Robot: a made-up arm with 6 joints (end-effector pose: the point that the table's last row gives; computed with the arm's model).
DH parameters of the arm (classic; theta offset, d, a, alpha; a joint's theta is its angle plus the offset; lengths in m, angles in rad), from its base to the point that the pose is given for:
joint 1: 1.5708 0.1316 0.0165 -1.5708
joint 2: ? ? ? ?
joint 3: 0 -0.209 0.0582 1.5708
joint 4: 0 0.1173 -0.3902 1.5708
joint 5: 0 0.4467 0.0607 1.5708
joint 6: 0 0.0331 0.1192 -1.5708
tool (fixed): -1.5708 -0.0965 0 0
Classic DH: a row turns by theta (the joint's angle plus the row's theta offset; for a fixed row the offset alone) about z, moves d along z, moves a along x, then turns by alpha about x.
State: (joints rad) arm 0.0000 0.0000 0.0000 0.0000 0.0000 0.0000
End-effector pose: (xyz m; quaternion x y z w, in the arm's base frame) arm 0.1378 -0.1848 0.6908 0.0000 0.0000 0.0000 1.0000
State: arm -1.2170 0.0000 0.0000 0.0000 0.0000 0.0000
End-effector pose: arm -0.1256 -0.1933 0.6908 0.0000 0.0000 -0.5716 0.8205
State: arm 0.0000 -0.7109 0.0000 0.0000 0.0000 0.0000
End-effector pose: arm 0.1378 -0.5009 0.4240 0.3480 0.0000 0.0000 0.9375
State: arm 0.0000 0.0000 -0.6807 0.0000 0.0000 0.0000
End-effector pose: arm 0.2523 -0.2039 0.6908 0.0000 0.0000 0.3338 0.9426
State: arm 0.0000 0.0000 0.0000 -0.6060 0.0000 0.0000
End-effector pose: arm 0.1378 -0.3468 0.5087 0.2984 0.0000 0.0000 0.9544
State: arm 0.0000 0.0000 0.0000 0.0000 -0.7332 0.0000
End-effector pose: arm 0.2497 -0.2532 0.6908 0.0000 0.0000 -0.3584 0.9336
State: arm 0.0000 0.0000 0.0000 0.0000 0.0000 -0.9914
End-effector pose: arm 0.1378 -0.3195 0.6347 -0.4756 0.0000 0.0000 0.8796
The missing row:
joint 2: 0 -0.222 -0.0492 -1.5708
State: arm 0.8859 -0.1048 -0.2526 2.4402 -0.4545 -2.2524
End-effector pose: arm -0.5006 0.3123 0.3975 0.6114 0.3922 0.5455 0.4180
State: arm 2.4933 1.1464 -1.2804 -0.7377 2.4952 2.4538
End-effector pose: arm -0.7512 0.3068 0.6421 0.8439 -0.3450 0.3898 0.1298
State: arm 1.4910 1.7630 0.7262 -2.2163 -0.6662 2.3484
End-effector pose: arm 0.3991 0.0136 0.3682 -0.8651 -0.4711 -0.1628 0.0553
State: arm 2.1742 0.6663 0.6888 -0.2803 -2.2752 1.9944
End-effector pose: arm 0.0526 -0.1912 0.9176 0.8881 -0.3182 -0.1464 0.2976
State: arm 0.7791 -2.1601 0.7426 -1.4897 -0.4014 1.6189
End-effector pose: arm -0.2934 0.0723 -0.2151 -0.3511 -0.1393 0.6977 0.6087
